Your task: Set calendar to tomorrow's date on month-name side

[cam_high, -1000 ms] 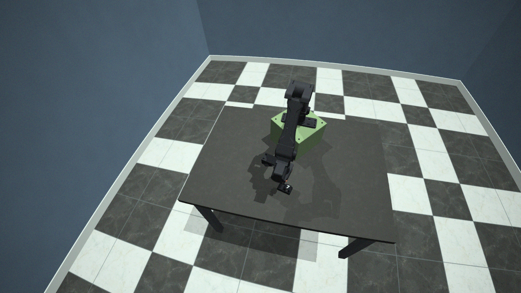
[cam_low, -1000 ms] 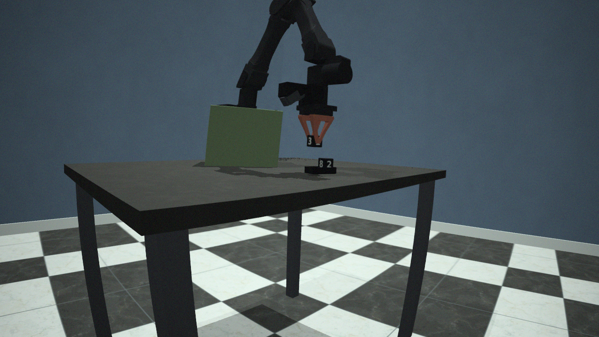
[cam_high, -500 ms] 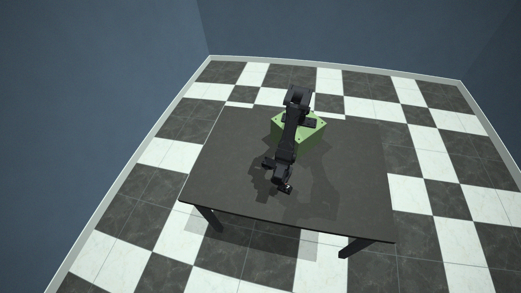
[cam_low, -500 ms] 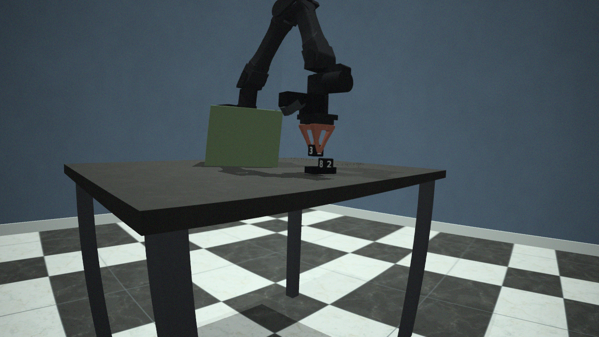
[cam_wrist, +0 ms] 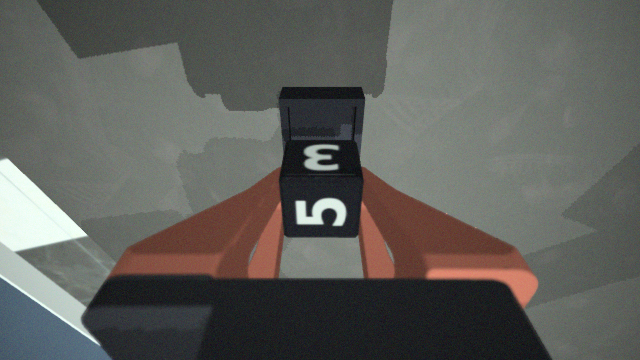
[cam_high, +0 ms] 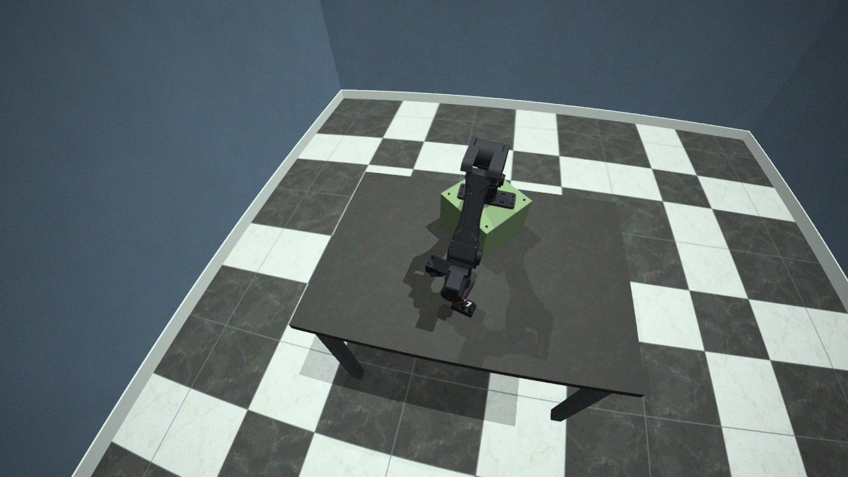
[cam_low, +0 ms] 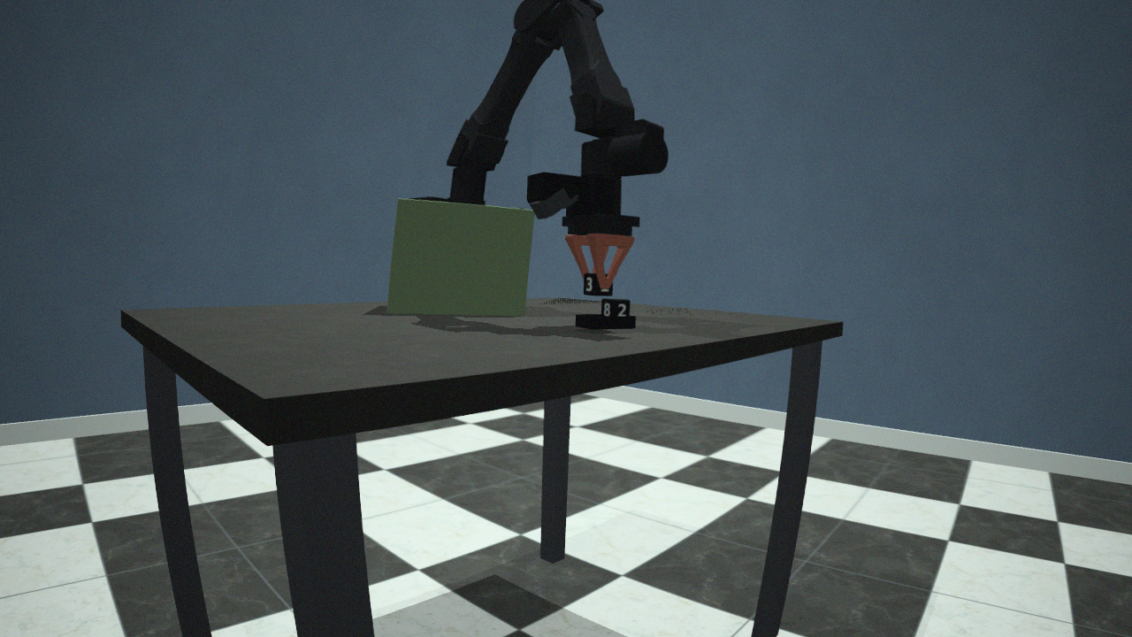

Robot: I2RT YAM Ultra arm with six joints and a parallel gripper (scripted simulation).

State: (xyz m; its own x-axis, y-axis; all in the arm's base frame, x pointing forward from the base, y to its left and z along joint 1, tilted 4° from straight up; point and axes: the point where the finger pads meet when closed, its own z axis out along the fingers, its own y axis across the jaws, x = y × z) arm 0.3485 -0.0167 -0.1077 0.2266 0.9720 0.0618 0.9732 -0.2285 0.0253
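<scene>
Right now the calendar cube is right at my hand. Also, from my hand: black tray: 20 mm to the left, 50 mm below.
</scene>
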